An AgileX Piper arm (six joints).
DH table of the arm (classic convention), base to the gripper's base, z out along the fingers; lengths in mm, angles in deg. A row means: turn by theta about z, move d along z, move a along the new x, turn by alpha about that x. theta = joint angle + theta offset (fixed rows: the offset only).
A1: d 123  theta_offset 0  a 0  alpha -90
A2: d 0  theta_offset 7.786  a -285.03  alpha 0
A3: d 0  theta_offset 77.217  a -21.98  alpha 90
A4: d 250.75  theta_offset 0  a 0  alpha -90
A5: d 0  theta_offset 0  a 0  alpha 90
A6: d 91  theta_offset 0  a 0  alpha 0
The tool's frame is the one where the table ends.
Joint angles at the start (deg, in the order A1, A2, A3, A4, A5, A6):
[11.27, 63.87, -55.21, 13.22, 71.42, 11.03]
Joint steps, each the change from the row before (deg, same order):
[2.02, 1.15, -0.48, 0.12, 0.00, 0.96]
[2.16, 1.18, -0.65, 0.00, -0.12, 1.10]
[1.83, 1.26, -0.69, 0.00, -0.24, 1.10]
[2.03, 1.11, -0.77, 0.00, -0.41, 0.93]
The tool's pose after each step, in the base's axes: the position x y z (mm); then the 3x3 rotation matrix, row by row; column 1 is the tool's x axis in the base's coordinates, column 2 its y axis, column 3 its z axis. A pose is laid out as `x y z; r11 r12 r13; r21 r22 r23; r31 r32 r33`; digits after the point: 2 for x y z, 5 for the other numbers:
180.34 63.05 312.38; -0.98156 -0.00286 0.19112; 0.04974 0.96161 0.26986; -0.18455 0.27440 -0.94374
182.69 71.13 311.57; -0.98452 -0.01785 0.17439; 0.03128 0.96095 0.27494; -0.17248 0.27614 -0.94551
185.64 78.55 310.60; -0.98666 -0.02713 0.16050; 0.01890 0.96026 0.27848; -0.16168 0.27780 -0.94693
187.91 86.83 310.48; -0.98741 -0.04381 0.15197; 0.00115 0.95885 0.28392; -0.15816 0.28052 -0.94673

